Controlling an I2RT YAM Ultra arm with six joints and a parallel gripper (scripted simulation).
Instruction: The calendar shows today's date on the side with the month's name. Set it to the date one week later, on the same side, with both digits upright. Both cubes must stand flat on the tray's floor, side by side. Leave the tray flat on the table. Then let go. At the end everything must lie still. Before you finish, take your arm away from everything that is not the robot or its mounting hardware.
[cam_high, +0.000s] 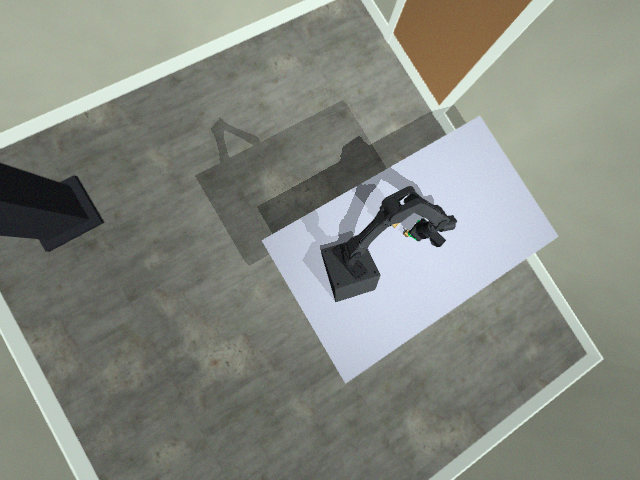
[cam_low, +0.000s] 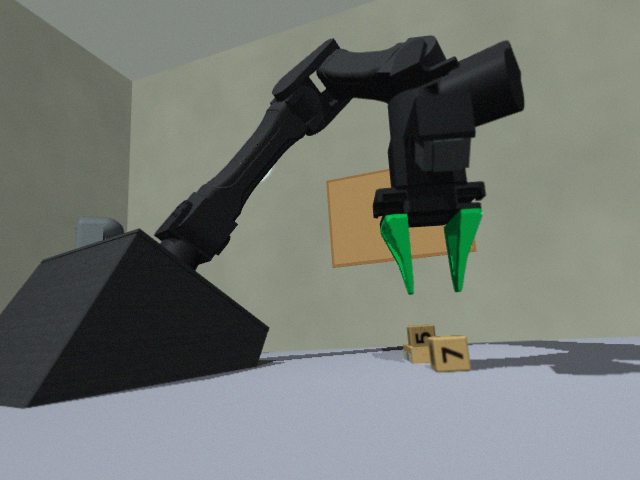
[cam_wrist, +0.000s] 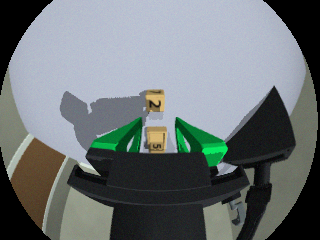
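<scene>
My gripper is now 6 cm above the wooden cube and 1 cm short of it. The rest, counted from my hand: wooden tray 10 cm to the left, 7 cm below, 3 cm behind.
</scene>
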